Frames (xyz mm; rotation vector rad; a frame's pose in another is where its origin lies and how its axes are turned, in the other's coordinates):
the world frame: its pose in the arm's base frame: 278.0 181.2 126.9 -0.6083 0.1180 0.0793
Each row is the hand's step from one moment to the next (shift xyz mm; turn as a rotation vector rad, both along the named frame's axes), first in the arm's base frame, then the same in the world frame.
Working: the arm's base frame: its pose in the world frame: -265.5 -46.2 -231.6 0.6083 -0.1180 -0.0793

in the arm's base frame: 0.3 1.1 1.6 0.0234 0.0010 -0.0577
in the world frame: 0.1 0.0 2.0 0.0309 0.0309 -0.0444
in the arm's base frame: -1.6 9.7 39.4 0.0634 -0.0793 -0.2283
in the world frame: -6.5 -14.2 37.5 0.0902 0.0572 -0.2259
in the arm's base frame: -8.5 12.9 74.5 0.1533 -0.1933 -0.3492
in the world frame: -17.9 -30.6 67.3 0.1909 0.0225 -0.3819
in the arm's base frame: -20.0 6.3 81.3 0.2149 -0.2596 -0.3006
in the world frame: -30.4 -38.6 68.1 0.2428 -0.0659 -0.3750
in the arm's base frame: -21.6 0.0 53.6 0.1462 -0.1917 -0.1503
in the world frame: -28.6 -27.9 41.8 0.1573 -0.0878 -0.2197
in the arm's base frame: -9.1 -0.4 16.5 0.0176 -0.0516 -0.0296
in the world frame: -11.2 -8.7 12.4 0.0194 -0.0274 -0.0522
